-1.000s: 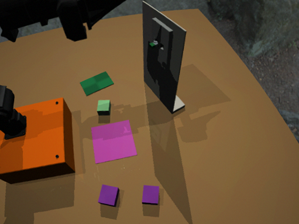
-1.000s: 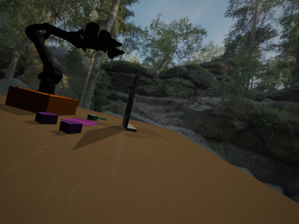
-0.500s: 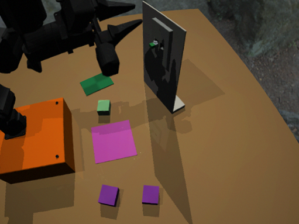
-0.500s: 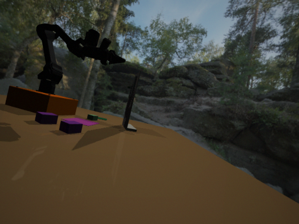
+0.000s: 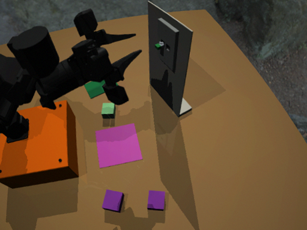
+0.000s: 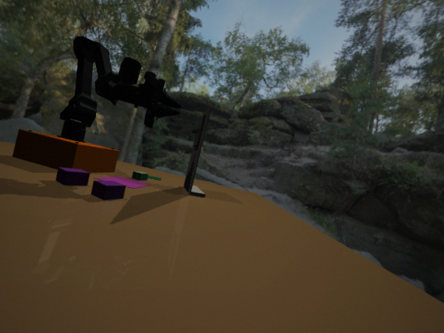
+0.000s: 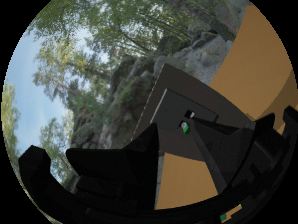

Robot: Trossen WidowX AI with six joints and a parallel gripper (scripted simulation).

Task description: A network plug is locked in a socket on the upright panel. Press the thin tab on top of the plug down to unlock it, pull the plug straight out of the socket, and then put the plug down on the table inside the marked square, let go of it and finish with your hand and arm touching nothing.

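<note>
Now: the green network plug 7 cm ahead of my gripper tip, 5 cm to the left of it and 5 cm below it. From my gripper tip the other things lie so: magenta marked square: 10 cm behind, 7 cm to the right, 27 cm below; grey upright panel: 9 cm ahead, 5 cm to the left, 14 cm below.
</note>
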